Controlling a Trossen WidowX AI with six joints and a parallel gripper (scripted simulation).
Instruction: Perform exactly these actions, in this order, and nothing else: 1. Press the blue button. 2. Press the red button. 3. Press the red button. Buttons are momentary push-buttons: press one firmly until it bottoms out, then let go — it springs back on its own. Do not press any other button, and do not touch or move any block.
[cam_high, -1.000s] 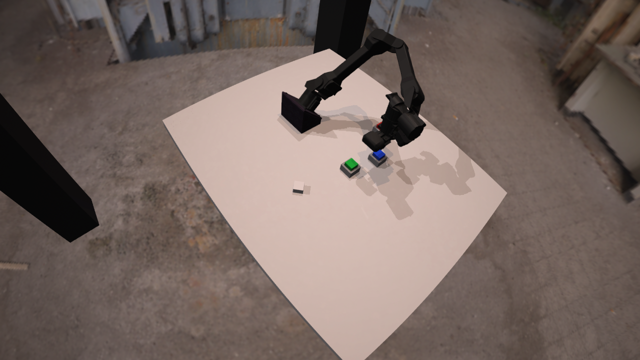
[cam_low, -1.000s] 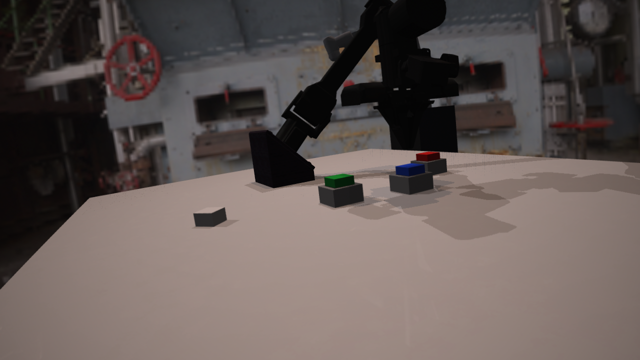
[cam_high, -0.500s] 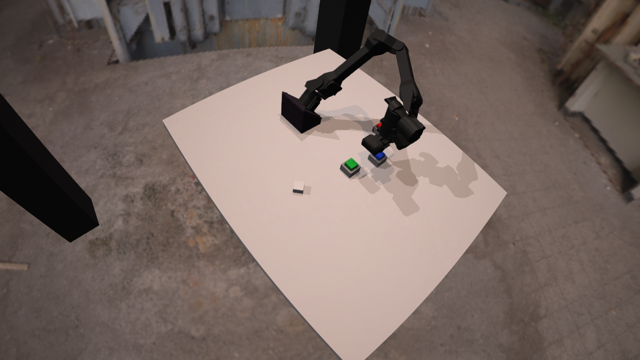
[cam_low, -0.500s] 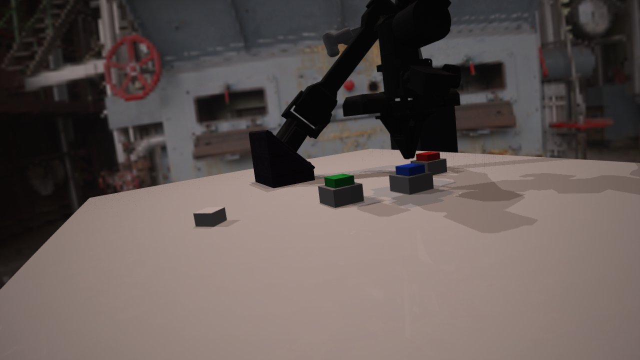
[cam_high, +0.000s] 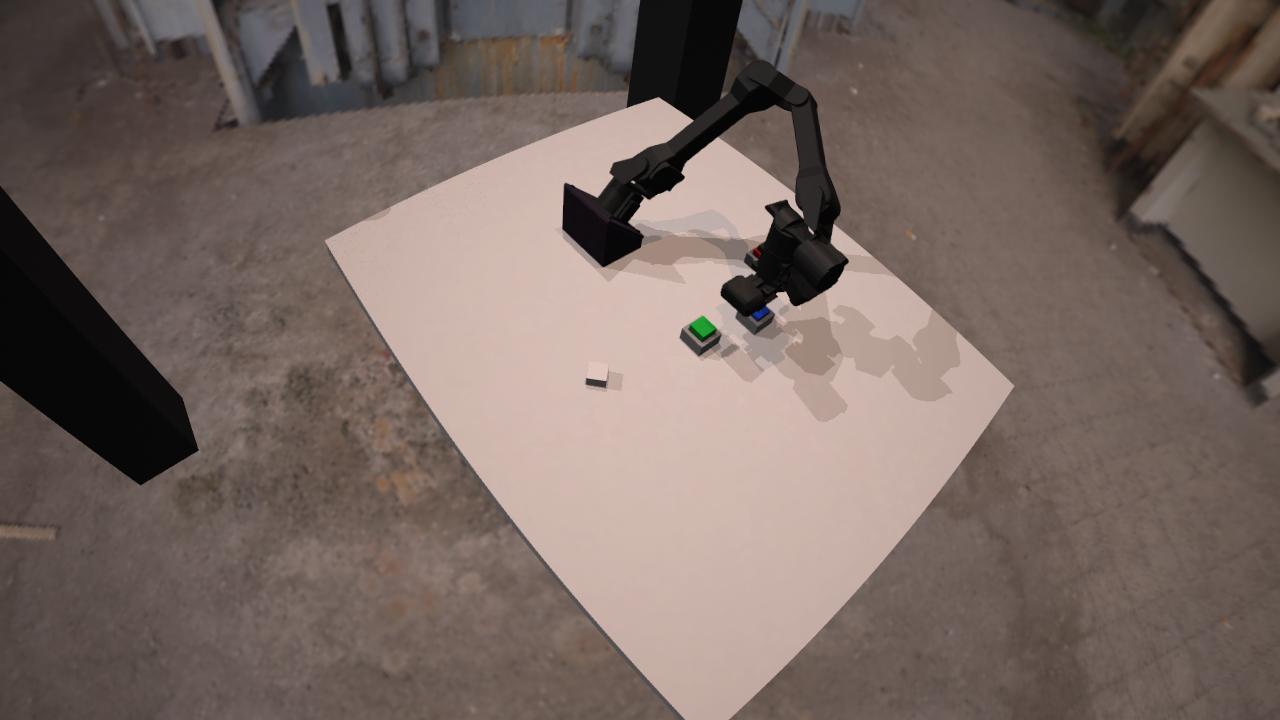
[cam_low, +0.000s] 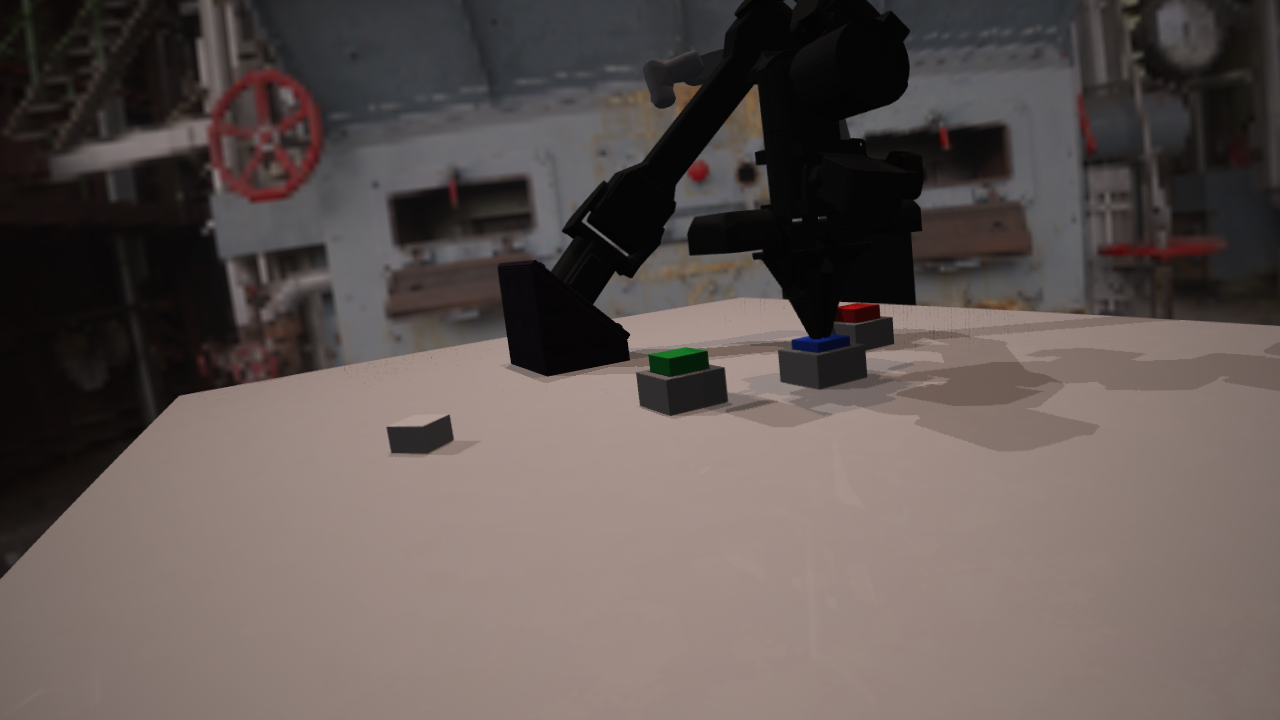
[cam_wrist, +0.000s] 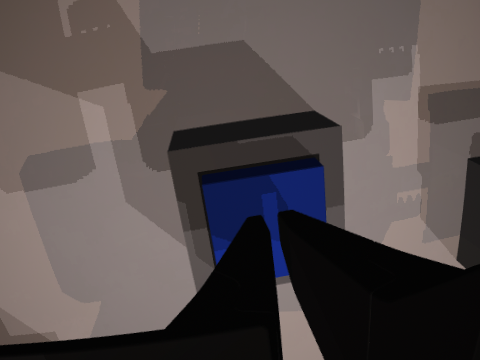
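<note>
Now: gripper tip 1 cm above the blue button. Round my gripper tip: red button (9 cm behind, 11 cm to the left); green button (2 cm behind, 11 cm to the right); white-topped block (6 cm behind, 30 cm to the right, 2 cm below).
</note>
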